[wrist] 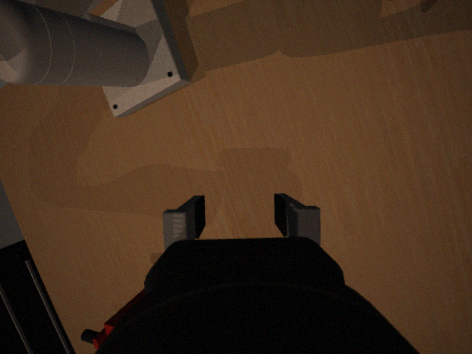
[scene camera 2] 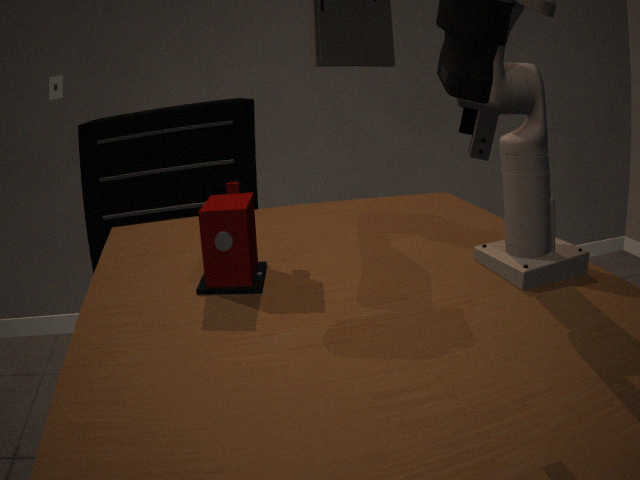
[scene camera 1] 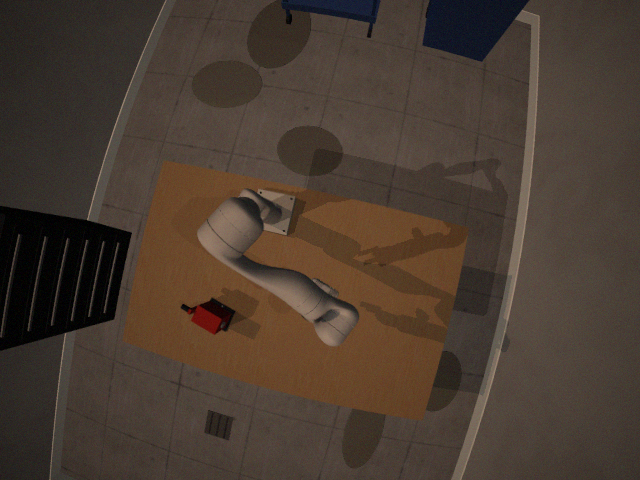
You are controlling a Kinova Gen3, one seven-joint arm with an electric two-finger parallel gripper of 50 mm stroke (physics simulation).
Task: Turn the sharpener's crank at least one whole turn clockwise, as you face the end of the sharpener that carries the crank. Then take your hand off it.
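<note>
The red sharpener stands upright on its black base on the wooden table. Its crank is on the end facing the black chair; the black knob sticks out there. In scene camera 2 the top of the red crank arm shows above and behind the body, and the knob is hidden. In the wrist view part of the red body shows at lower left, mostly covered by the gripper housing. My gripper is open and empty, high above the table, apart from the sharpener. In scene camera 1 the arm mostly hides it.
The arm's white base plate is bolted on the wooden table. A black slatted chair stands beyond the table edge on the crank side. Shadows of the arm cross the table.
</note>
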